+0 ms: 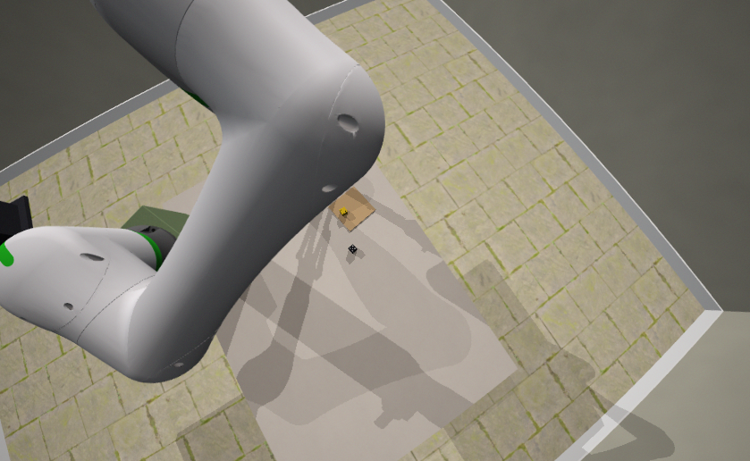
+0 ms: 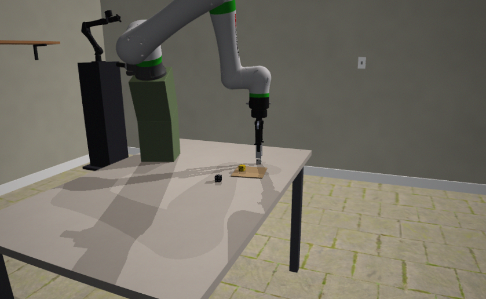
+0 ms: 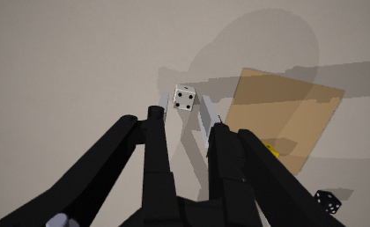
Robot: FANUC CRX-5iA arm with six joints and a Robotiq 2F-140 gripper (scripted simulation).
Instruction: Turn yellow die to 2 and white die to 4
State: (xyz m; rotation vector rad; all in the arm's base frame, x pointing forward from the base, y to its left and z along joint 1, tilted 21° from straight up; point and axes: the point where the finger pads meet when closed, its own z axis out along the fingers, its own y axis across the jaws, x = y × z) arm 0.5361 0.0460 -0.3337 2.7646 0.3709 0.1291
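Now: hand 50 mm above the white die. Also, from my hand: tan mat (140 mm to the right, 60 mm below); then black die (80 mm behind, 290 mm to the right, 50 mm below); then yellow die (30 mm behind, 140 mm to the right, 50 mm below).
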